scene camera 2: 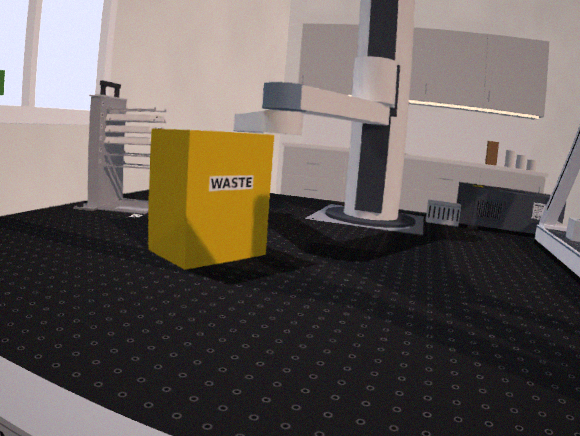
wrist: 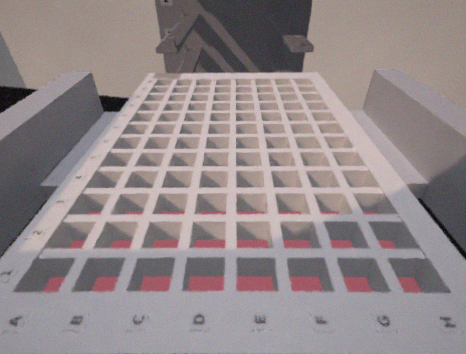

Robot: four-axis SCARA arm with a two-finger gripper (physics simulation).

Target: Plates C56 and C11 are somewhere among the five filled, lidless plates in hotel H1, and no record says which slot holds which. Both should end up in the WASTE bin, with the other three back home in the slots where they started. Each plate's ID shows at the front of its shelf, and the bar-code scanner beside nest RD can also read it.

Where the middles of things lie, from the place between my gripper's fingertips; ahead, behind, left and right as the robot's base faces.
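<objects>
With the hotel H1 [scene camera 2: 105,184] as the reference, my hand is 50 mm short of it, 200 mm to the left of it and 10 mm below it. The dark grey box [scene camera 2: 519,204] sits 390 mm behind my hand, 830 mm to the left of it and 70 mm below it. Going by their middles, the hotel H1 is the nearest to my hand of the things named here.
</objects>
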